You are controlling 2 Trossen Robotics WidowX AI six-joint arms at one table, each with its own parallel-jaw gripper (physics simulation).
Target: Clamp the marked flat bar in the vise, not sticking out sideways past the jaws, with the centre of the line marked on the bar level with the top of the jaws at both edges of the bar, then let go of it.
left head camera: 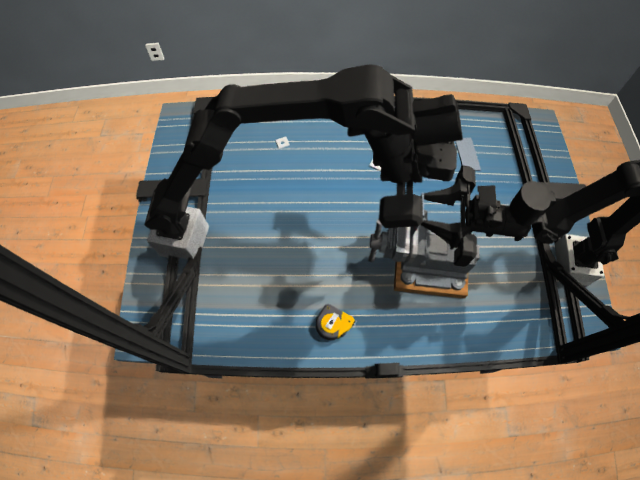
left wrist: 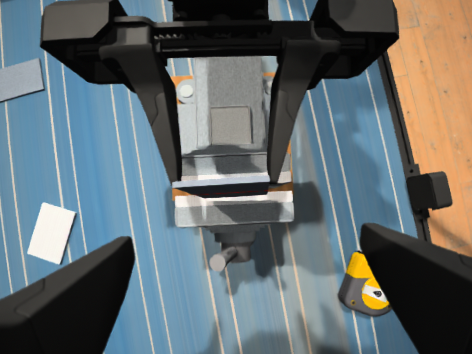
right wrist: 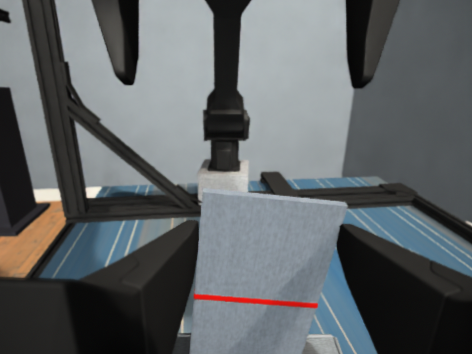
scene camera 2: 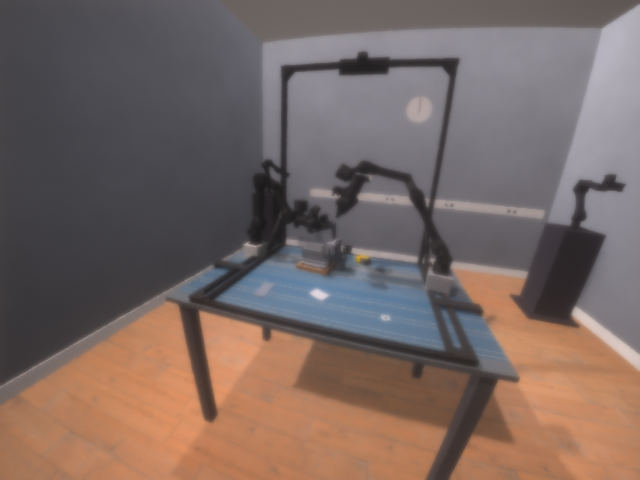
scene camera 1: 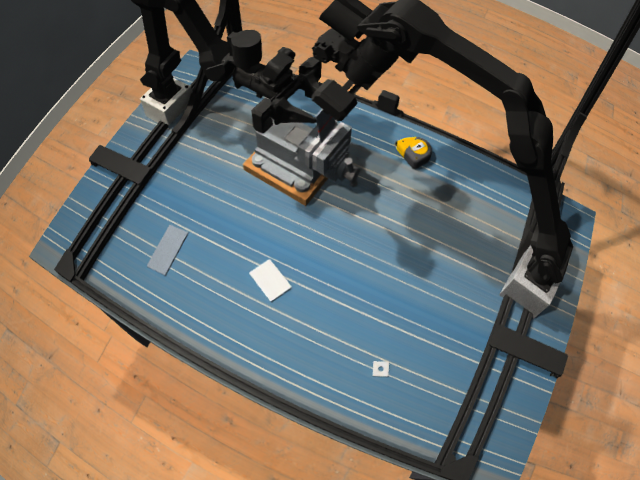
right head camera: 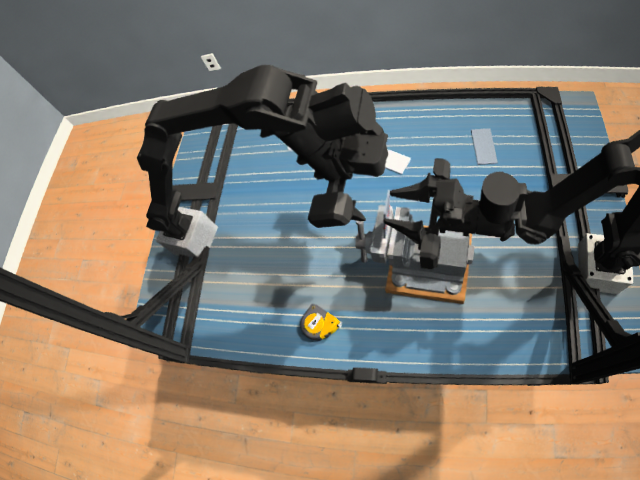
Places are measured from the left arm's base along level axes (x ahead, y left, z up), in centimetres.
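Where they show: left gripper, between the fingertips: [left head camera: 413,197] [left wrist: 248,241] [right wrist: 244,83] [scene camera 2: 339,216] [right head camera: 368,195]; right gripper, between the fingertips: [left wrist: 224,185] [right wrist: 268,233] [scene camera 2: 333,226] [scene camera 1: 324,112] [right head camera: 386,206]; left arm's base, origin of its link: [left head camera: 173,224] [right wrist: 224,166] [scene camera 2: 440,272] [scene camera 1: 541,273] [right head camera: 178,226]; right arm's base, origin of its link: [left head camera: 585,254] [scene camera 2: 255,243] [scene camera 1: 164,92] [right head camera: 609,257].
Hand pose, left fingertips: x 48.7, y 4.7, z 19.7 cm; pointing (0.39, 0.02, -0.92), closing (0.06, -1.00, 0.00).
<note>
Each offset is from my left fingertips to the top centre of the thing. "pt": to the spot under its first point.
The blue-grey flat bar {dx +2.3, dy +0.8, dz -3.4 cm} [left wrist: 222,185] [right wrist: 265,250] stands upright over the gap between the jaws of the grey vise [right head camera: 454,253] [scene camera 1: 284,142] [left wrist: 230,80]. Its red line {pt dx +2.4, dy +0.7, dz -8.4 cm} [right wrist: 255,301] runs across it, above the jaw top that shows in the right wrist view. The bar's lower end is hidden. My right gripper [right head camera: 387,206] [right wrist: 268,233] is shut on the bar's two side edges. My left gripper [left wrist: 248,241] [right wrist: 244,83] is open and empty, above the handle side of the vise. The vise handle {pt dx -4.1, dy +0.3, dz -18.4 cm} [left wrist: 235,255] [scene camera 1: 348,170] points toward the left arm's side.
A yellow and grey tape measure {dx -9.7, dy -18.2, dz -24.9 cm} [left head camera: 330,322] [scene camera 1: 413,149] lies near the vise. A blue-grey plate {dx +18.8, dy +34.7, dz -28.5 cm} [right head camera: 484,146] [scene camera 1: 168,249], a white rectangle {pt dx -1.9, dy +26.0, dz -28.4 cm} [right head camera: 398,161] [scene camera 1: 270,280] and a small white square with a hole {pt dx -30.1, dy +27.7, dz -28.5 cm} [scene camera 1: 375,364] lie on the mat. Black rails line the sides.
</note>
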